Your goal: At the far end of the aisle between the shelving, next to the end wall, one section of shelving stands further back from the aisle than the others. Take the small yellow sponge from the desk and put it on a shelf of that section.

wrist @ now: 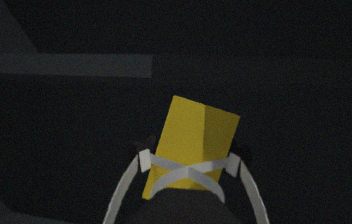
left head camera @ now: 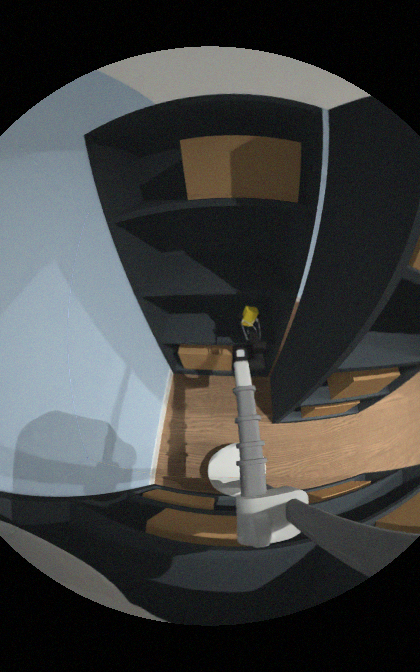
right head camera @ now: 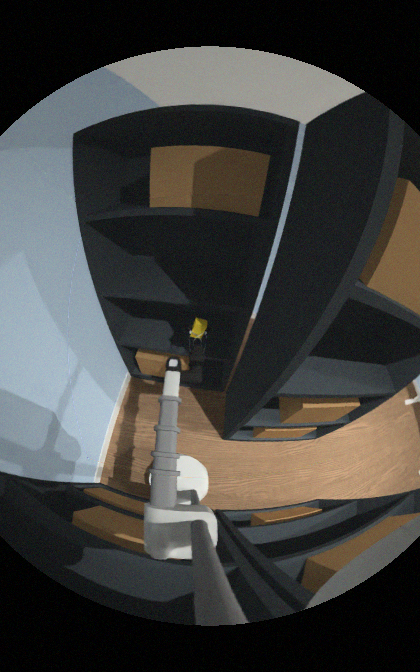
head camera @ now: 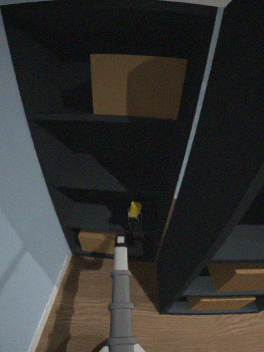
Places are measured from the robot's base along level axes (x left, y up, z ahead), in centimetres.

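Pixels of known places: gripper, fingertip midpoint: (wrist: 189,148).
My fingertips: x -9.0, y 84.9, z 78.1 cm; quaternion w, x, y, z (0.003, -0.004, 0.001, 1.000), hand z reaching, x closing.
Ahead of a thing's pixels: the offset from my fingertips to its top centre. "spot": to the spot under its first point.
The small yellow sponge @(dx -0.1, dy +5.9, dz -2.6 cm) (head camera: 134,208) (left head camera: 250,315) (right head camera: 199,326) (wrist: 187,130) is held tilted in my gripper (head camera: 134,216) (left head camera: 250,324) (right head camera: 198,334) (wrist: 189,148), whose fingers are shut on it from both sides. The set-back section of dark shelving (head camera: 60,117) (left head camera: 150,212) (right head camera: 140,212) stands beside the end wall. The sponge shows against its lower opening, right of the middle, below a shelf board whose front edge crosses the wrist view above the sponge. How deep the sponge is inside, and whether it touches a shelf, I cannot tell in the dark.
The blue end wall (head camera: 25,175) is at the left. The neighbouring section's dark side panel @(spot: dx -27.3, dy +50.9, dz -21.6 cm) (head camera: 215,150) juts forward at the right. A large brown box (head camera: 110,85) stands on an upper shelf, another brown box @(dx +27.1, dy -53.0, dz +25.3 cm) (head camera: 95,241) at the bottom left. More shelving with boxes (left head camera: 190,525) is behind my arm.
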